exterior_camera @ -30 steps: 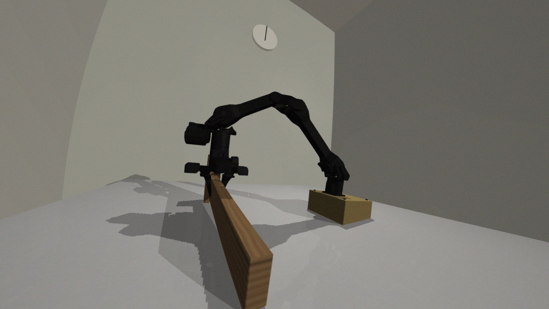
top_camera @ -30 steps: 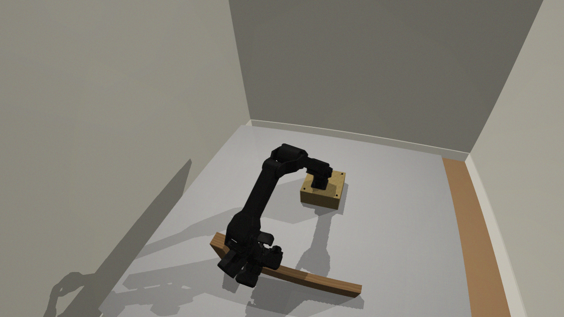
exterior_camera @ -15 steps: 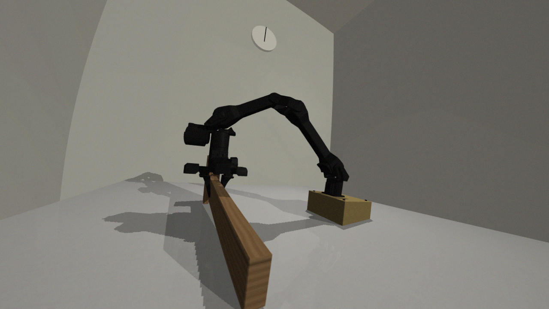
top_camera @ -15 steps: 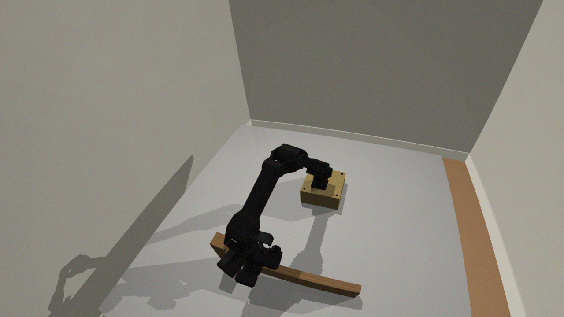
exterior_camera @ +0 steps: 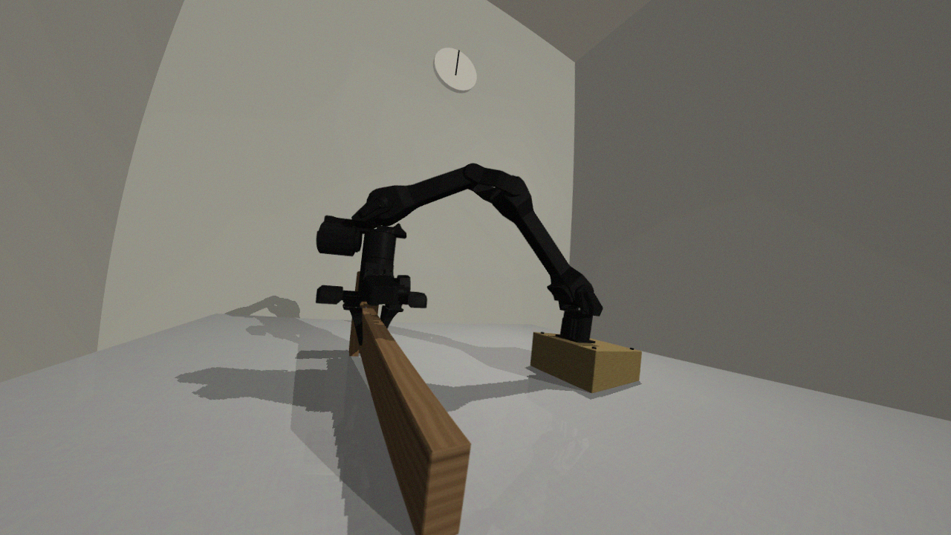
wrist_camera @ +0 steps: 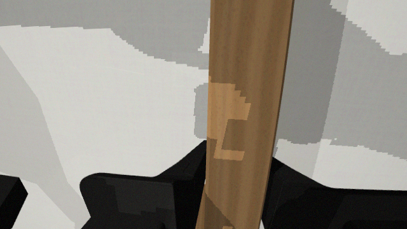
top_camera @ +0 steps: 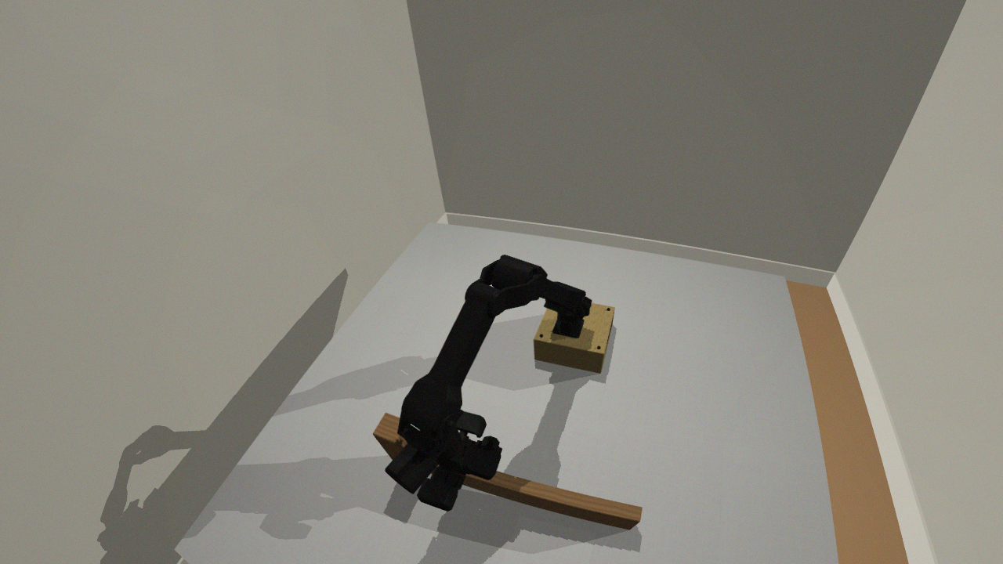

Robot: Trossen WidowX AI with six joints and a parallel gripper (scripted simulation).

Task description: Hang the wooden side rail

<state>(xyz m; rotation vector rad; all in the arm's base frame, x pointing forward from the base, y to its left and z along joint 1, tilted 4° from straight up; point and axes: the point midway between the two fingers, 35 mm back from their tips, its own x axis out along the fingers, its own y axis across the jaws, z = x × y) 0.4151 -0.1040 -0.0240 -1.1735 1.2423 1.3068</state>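
Right now my gripper tip is 11 cm to the left of the wooden headboard post and 4 cm below it.
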